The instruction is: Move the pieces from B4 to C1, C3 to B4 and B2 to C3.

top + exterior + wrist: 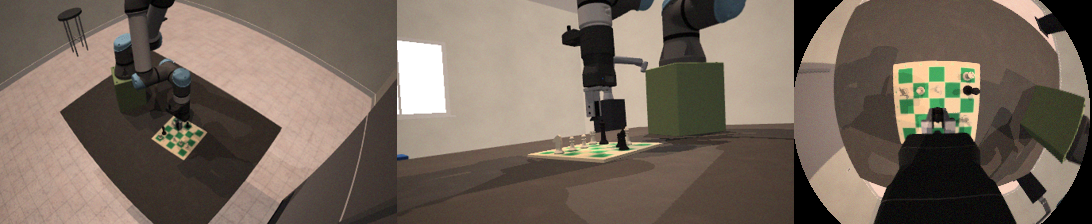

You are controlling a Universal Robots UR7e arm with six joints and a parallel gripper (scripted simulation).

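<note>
The cream chessboard lies 9 cm below my hand.
</note>
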